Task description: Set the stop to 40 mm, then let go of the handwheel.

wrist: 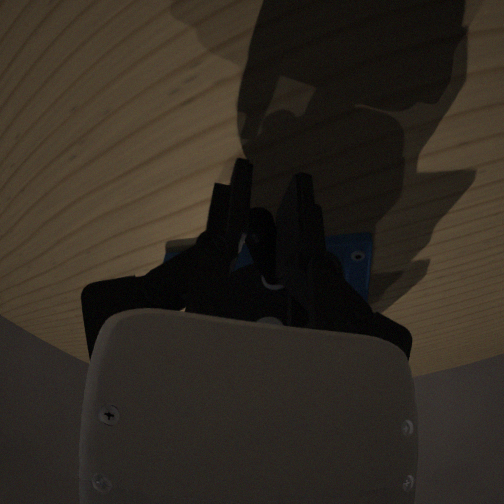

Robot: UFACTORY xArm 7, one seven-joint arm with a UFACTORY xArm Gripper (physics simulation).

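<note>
The wrist view is dim. My gripper [270, 200] points away over the wooden table, its two black fingers close together. A dark rounded part, which looks like the handwheel [261, 240], sits between the fingers, and they appear closed on it. Behind the fingers is a blue plate [356, 260] with a screw head, part of the stop fixture. Small white parts show below the handwheel near the finger bases. The fingers and the gripper body hide most of the fixture. No scale or stop position can be read.
The grey gripper housing [250, 410] fills the lower part of the view. The arm's large shadow [350, 100] lies on the wooden table top beyond the fixture. The table's edge curves along the lower left and lower right.
</note>
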